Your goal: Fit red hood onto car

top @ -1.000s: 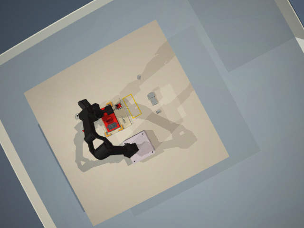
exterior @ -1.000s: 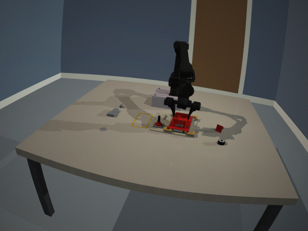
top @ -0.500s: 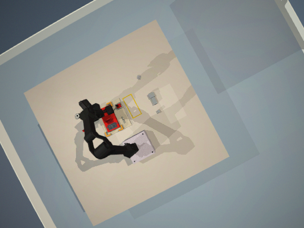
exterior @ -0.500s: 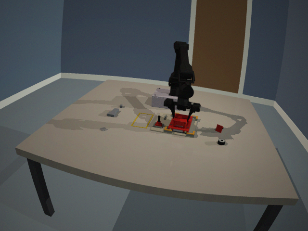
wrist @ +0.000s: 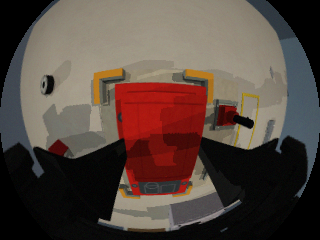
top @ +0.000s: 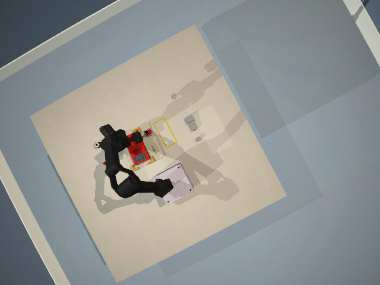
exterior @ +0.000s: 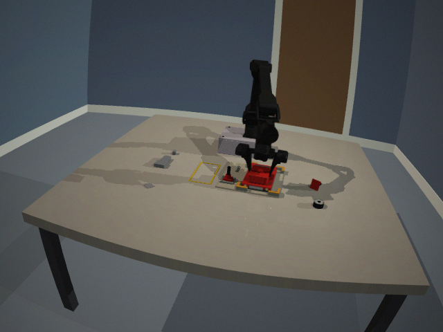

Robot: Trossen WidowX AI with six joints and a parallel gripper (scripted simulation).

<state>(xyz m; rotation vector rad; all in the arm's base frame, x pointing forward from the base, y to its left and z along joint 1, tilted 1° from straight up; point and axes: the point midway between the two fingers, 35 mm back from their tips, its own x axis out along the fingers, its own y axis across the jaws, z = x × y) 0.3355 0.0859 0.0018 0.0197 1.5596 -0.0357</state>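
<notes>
Right now the red hood is 10 mm above my gripper tip. From my gripper tip the other things lie so: grey engine block: 20 mm below; black wheel: 100 mm ahead, 230 mm to the left, 30 mm below.
</notes>
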